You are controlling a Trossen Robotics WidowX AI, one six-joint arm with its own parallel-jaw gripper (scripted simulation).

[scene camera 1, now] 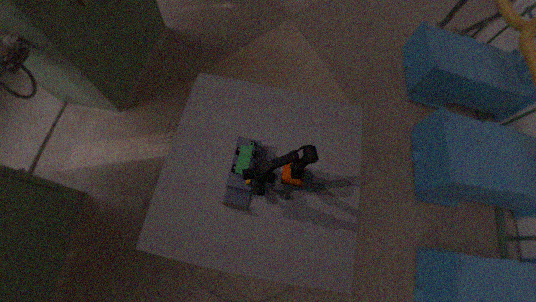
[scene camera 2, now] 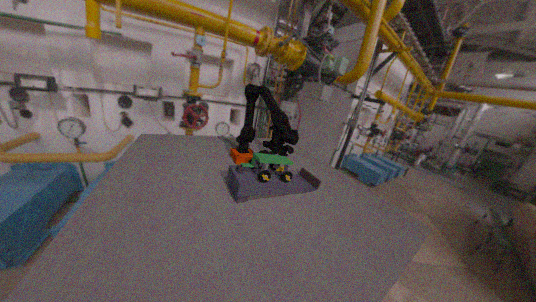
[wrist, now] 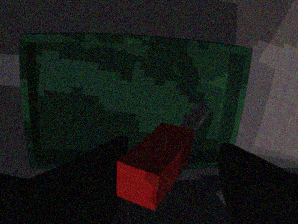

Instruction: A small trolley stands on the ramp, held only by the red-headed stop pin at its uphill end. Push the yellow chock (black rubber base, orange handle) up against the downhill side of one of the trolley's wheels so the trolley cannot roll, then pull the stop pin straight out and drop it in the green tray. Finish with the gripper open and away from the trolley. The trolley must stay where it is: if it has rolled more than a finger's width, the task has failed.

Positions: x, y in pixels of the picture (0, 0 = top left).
Scene:
stop pin: wrist 145, 174; not seen in scene camera 1 (hidden by my gripper)

